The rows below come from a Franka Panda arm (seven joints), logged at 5 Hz.
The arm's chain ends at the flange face. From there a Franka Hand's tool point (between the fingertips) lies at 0.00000 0.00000 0.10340 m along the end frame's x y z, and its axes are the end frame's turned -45 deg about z.
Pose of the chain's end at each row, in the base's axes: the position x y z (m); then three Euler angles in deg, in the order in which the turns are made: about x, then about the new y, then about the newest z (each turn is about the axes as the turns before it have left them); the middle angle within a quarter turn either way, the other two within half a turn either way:
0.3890 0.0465 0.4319 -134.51 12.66 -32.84
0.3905 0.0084 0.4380 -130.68 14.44 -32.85
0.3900 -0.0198 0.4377 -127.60 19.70 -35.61
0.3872 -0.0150 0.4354 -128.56 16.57 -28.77
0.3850 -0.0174 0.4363 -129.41 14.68 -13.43
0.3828 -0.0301 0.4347 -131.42 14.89 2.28
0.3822 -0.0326 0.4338 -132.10 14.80 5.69
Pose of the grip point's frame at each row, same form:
0.4117 0.1184 0.3612 -134.51 12.66 -77.84
0.4163 0.0843 0.3727 -130.68 14.44 -77.85
0.4249 0.0573 0.3783 -127.60 19.70 -80.61
0.4167 0.0625 0.3736 -128.56 16.57 -73.77
0.4112 0.0599 0.3728 -129.41 14.68 -58.43
0.4094 0.0448 0.3686 -131.42 14.89 -42.72
0.4086 0.0416 0.3668 -132.10 14.80 -39.31

